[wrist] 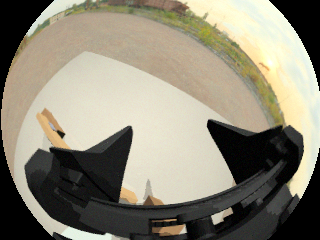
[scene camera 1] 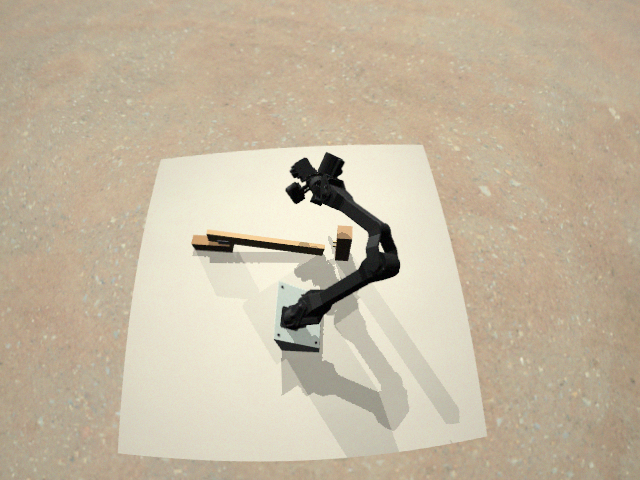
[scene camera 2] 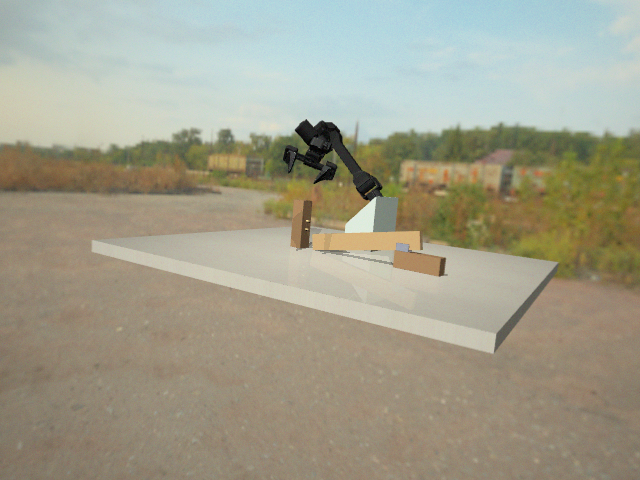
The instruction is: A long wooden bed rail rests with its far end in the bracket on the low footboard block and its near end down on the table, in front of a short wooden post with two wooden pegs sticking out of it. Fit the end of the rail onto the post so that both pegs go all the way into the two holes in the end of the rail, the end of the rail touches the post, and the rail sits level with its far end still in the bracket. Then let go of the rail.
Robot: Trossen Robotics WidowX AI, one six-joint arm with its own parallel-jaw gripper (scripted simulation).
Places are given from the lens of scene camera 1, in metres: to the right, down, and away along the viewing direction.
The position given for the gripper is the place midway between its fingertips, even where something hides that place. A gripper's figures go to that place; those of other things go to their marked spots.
gripper [scene camera 1: 309, 175]: -0.04, -0.22, 1.14
wooden rail [scene camera 1: 213, 235]: -0.39, -0.02, 1.20
